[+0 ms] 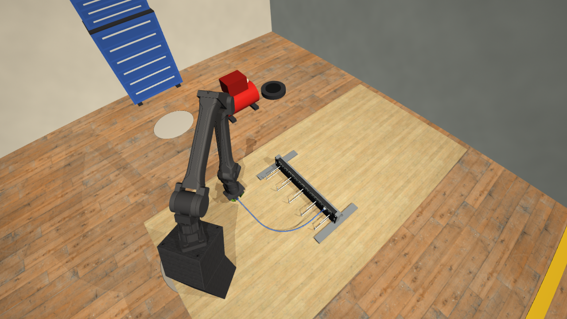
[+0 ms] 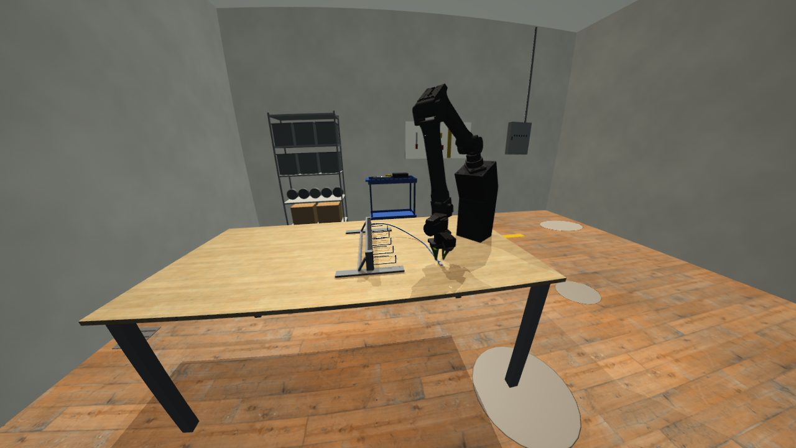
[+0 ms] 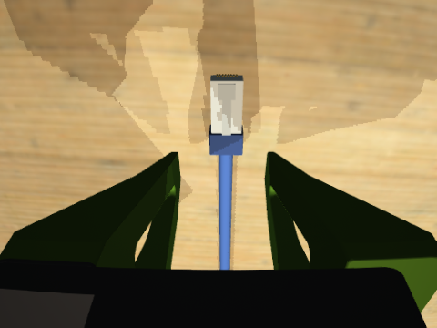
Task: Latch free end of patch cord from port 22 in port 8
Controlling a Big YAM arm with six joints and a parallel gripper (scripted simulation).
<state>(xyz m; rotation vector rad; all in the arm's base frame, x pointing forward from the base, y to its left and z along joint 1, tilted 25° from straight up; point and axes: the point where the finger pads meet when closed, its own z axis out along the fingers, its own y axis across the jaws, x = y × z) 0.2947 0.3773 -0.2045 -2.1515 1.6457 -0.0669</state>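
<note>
Right now my hand is 2 cm to the right of the cord plug, 2 cm above it and 1 cm past it.
</note>
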